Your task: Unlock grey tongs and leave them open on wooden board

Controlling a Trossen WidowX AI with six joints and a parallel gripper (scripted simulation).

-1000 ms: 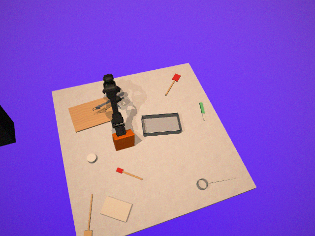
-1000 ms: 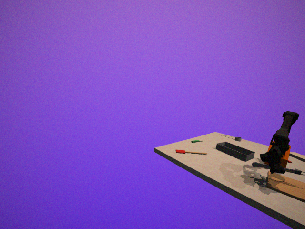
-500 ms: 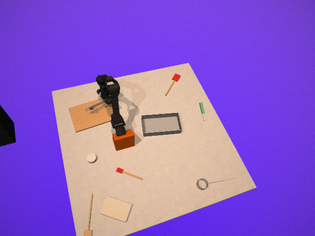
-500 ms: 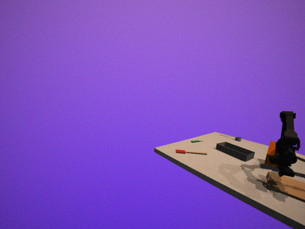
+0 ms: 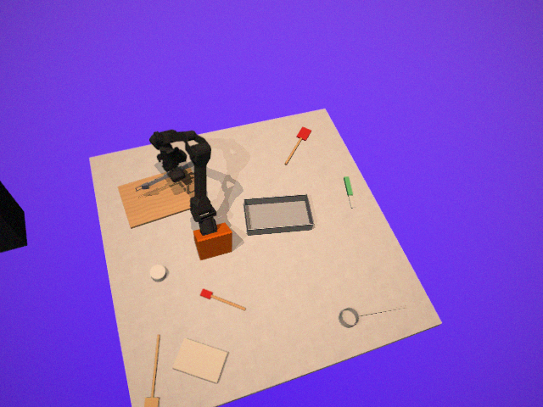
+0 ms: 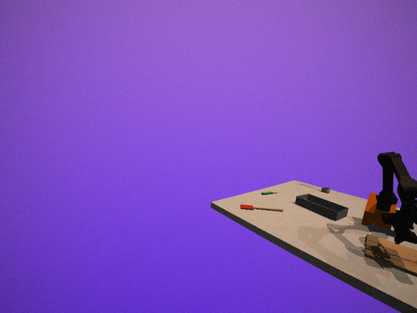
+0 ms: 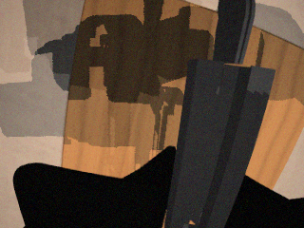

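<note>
My gripper tip is now 8 cm past the wooden board, 6 cm above it and 3 cm to the left of it. From my gripper tip the other things lie so: grey roasting tin (41 cm ahead, 31 cm to the right, 4 cm below); then red spatula (69 cm ahead, 8 cm to the left, 7 cm below); then white disc (42 cm to the right, 18 cm behind, 5 cm below).
</note>
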